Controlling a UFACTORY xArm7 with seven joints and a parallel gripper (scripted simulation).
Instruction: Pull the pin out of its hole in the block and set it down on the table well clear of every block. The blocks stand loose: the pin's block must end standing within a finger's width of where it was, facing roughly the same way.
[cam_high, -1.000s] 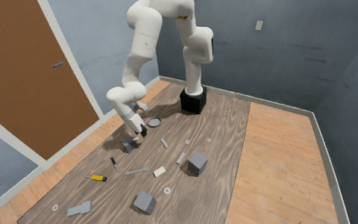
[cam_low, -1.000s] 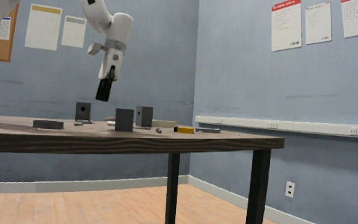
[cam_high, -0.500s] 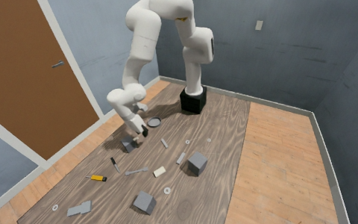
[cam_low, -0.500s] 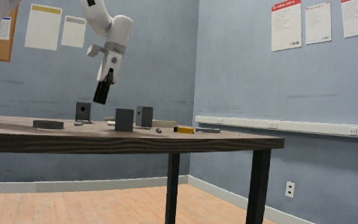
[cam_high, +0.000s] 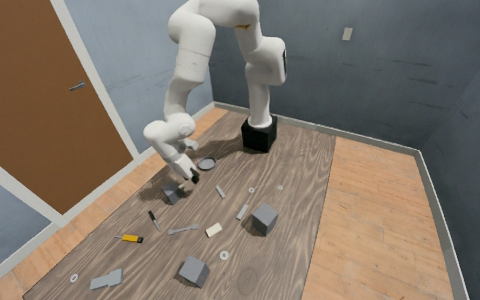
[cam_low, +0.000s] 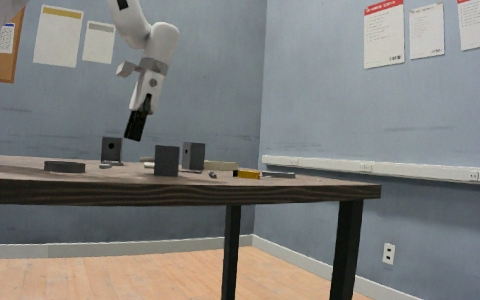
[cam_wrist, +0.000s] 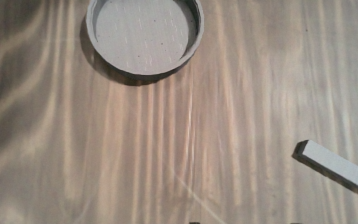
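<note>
Right now my hand is 3 cm short of the cream pin, 6 cm to the left of it and 6 cm above it. The rest, counted from my hand: round dish 17 cm behind, 4 cm to the right, 9 cm below; then grey block 6 cm ahead, 7 cm to the right, 6 cm below; then short bar 4 cm behind, 11 cm to the left, 9 cm below.
</note>
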